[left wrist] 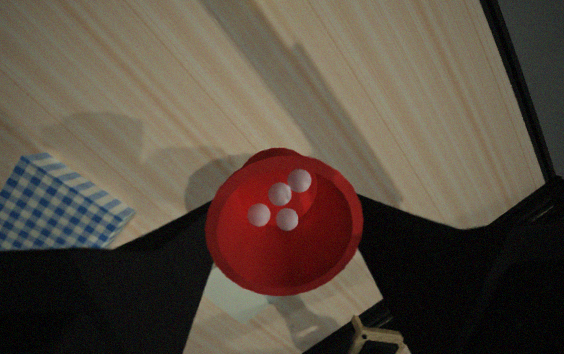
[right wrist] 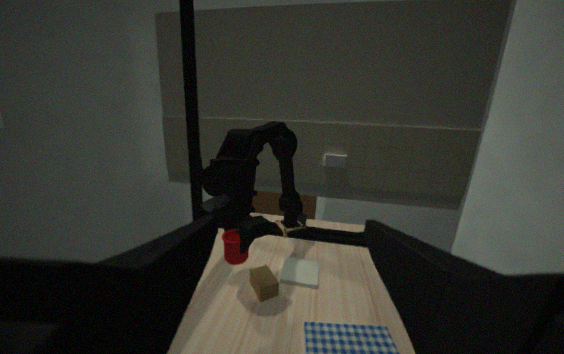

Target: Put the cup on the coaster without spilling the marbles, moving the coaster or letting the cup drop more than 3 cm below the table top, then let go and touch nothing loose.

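Seen in the pictures: left gripper, fingertip midpoint: (left wrist: 283, 201) (right wrist: 235, 245); right gripper, fingertip midpoint: (right wrist: 291, 225); left arm's base at its link origin: (right wrist: 290, 223).
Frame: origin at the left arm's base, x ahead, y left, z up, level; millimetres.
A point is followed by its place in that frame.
Observation:
The red cup (left wrist: 285, 265) {x 260, y -250, z 130 mm} (right wrist: 234, 247) {x 299, y -287, z 131 mm} is held roughly upright above the table, with several pale marbles (left wrist: 280, 194) {x 270, y -279, z 103 mm} at its bottom. My left gripper (left wrist: 283, 201) {x 269, y -280, z 116 mm} is shut on the cup, one dark finger on each side. The pale green coaster (left wrist: 242, 302) {x 251, y -53, z -16 mm} (right wrist: 300, 272) {x 266, y -88, z -16 mm} lies flat on the table; in the left wrist view part of it shows below the cup, the rest is hidden by the cup and a finger. In the right wrist view it is right of the cup, apart from it. My right gripper is open and empty, away from cup and coaster.
A brown block (right wrist: 264, 284) {x 308, y -215, z 14 mm} is near the coaster's left side in the right wrist view. A blue-and-white checked item (left wrist: 60, 205) {x 490, y -161, z -4 mm} (right wrist: 350, 339) {x 492, y -92, z -4 mm} lies on the table. A tan forked piece (left wrist: 380, 334) {x 13, y -48, z 0 mm} (right wrist: 290, 229) {x 42, y -18, z -2 mm} is at a dark bar by the table's edge.

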